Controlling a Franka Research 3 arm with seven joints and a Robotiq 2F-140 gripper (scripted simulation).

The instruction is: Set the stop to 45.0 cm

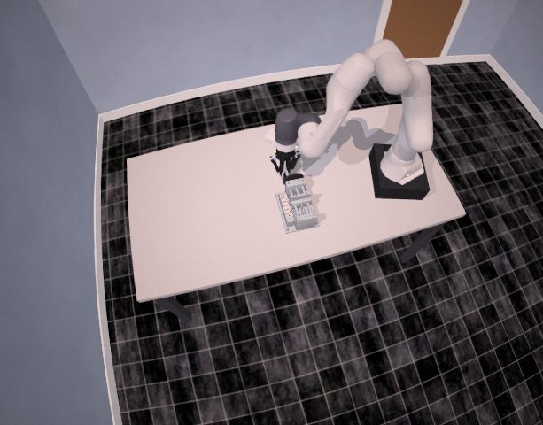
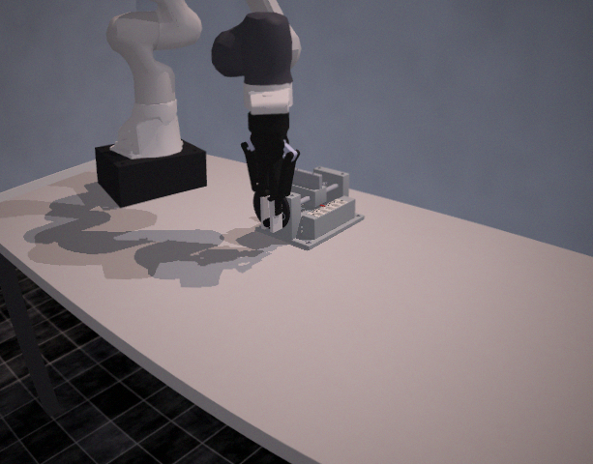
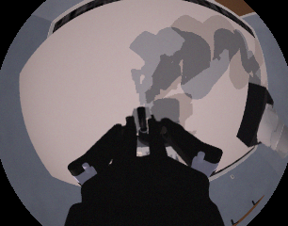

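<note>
My gripper is now 10 mm past the grey stop fixture, 140 mm to the right of it and 10 mm below it. Round my hand: black handwheel: 10 mm behind, 20 mm to the left, 10 mm below.
</note>
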